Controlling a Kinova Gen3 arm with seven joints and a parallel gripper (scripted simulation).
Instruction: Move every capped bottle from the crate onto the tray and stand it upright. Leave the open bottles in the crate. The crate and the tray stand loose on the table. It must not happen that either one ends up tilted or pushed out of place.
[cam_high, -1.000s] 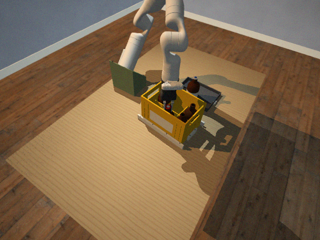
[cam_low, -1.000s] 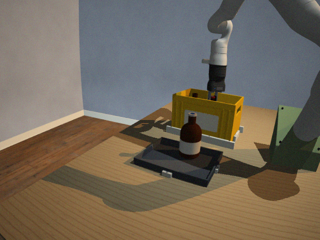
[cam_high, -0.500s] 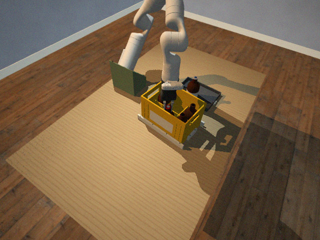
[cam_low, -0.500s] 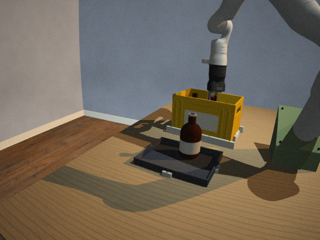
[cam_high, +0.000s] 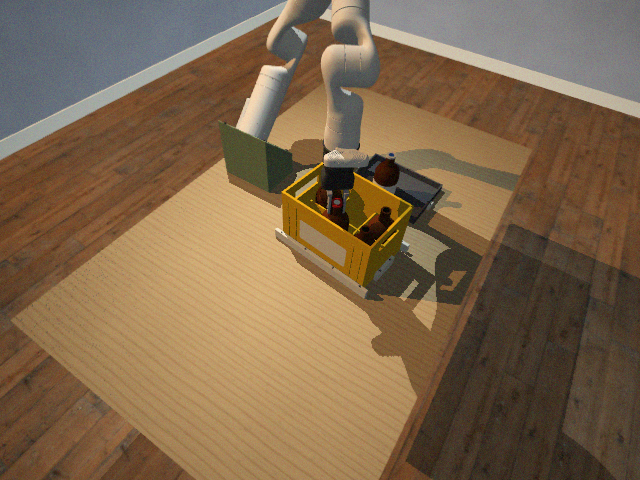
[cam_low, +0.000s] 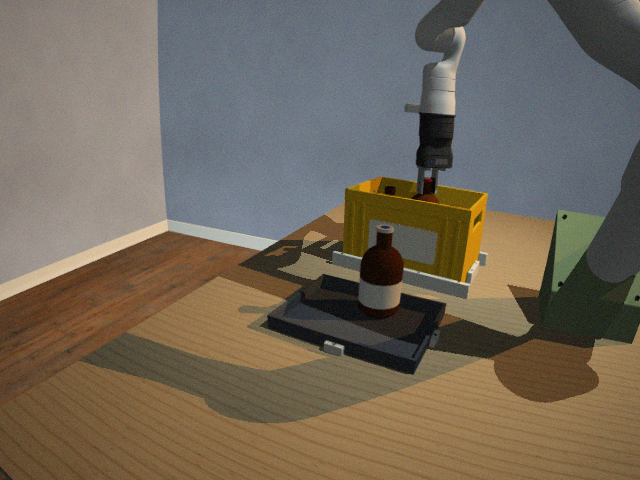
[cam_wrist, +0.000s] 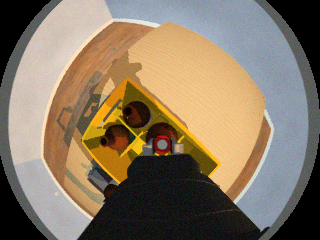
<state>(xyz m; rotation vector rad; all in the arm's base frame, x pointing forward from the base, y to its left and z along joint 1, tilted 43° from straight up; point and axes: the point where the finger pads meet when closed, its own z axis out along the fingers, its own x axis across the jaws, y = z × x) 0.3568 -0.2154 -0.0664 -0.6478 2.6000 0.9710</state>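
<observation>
Right now the yellow crate is 100 mm below my hand, 40 mm to the left of it and 10 mm ahead of it. From my hand the other things lie so: white-label bottle 280 mm to the left, 100 mm below, 50 mm ahead; then dark tray 330 mm to the left, 170 mm below, 70 mm ahead.
</observation>
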